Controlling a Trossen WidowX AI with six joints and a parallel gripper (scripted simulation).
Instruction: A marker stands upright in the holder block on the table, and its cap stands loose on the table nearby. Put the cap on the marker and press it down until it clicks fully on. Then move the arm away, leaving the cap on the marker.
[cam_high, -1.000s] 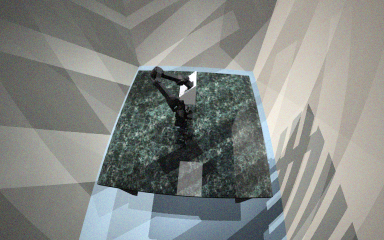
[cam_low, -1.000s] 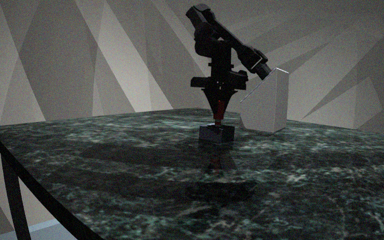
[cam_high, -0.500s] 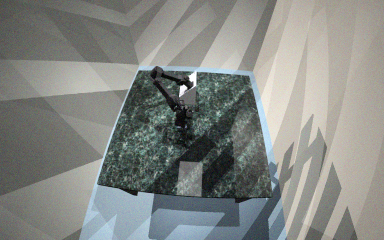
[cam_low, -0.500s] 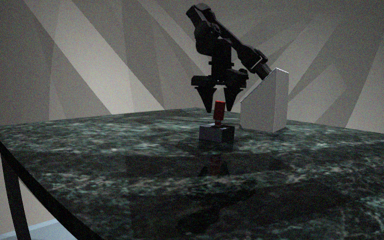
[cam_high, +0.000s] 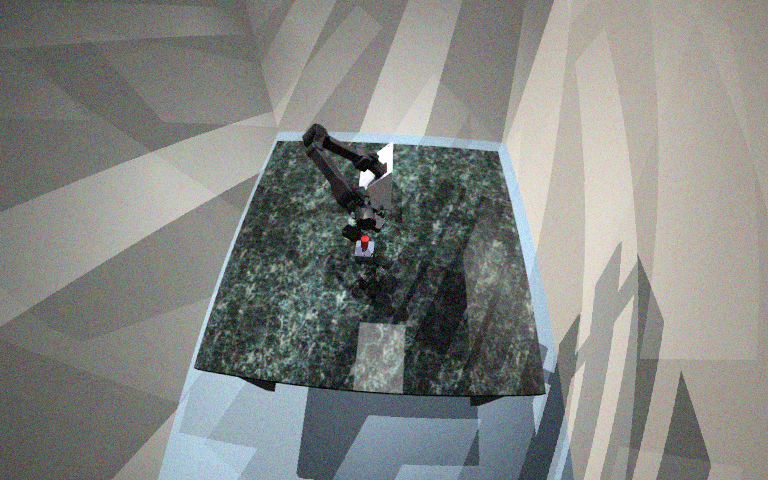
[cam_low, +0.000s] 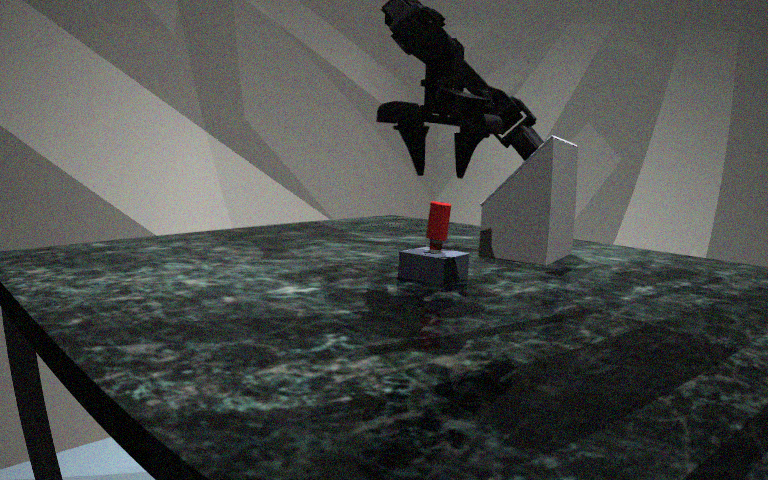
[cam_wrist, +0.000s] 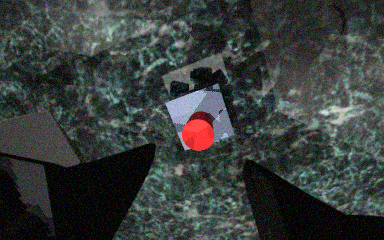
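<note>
Now: gripper tip 6 cm above the red cap. From my gripper tip the other things lie so: dark holder block 13 cm below.
</note>
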